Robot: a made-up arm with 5 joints.
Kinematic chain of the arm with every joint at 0, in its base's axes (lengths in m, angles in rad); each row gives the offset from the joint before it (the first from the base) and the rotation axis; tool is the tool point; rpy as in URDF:
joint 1: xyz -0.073 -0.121 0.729 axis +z
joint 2: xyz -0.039 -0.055 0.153 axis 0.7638 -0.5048 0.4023
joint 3: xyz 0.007 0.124 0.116 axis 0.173 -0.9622 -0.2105
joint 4: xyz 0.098 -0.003 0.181 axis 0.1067 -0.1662 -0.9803
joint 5: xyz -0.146 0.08 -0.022 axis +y
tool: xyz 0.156 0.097 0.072 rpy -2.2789 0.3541 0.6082
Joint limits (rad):
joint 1: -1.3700..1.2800
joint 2: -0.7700..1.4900
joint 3: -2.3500..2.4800
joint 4: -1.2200..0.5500
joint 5: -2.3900..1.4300
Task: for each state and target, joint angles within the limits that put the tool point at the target. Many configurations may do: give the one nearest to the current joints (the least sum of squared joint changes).
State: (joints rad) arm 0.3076 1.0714 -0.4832 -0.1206 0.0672
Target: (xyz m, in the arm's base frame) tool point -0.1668 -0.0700 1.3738
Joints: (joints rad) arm 0.1236 0.6961 -0.4488 0.0585 -0.4726
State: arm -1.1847 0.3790 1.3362 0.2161 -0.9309
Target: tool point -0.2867 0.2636 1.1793
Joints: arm -1.0009 0.5366 1.2767 0.2598 -0.8765
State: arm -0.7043 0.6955 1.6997 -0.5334 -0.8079
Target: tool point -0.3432 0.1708 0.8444
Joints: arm -0.5278 0.7321 1.9073 -0.8525 -0.9572
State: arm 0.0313 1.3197 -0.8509 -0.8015 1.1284
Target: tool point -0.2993 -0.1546 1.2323
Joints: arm -0.1391 1.2340 -0.7194 -0.5119 0.3416
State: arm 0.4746 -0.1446 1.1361 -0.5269 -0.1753
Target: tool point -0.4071 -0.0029 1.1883
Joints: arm 0.2844 0.0072 1.1371 -0.1956 -0.6067
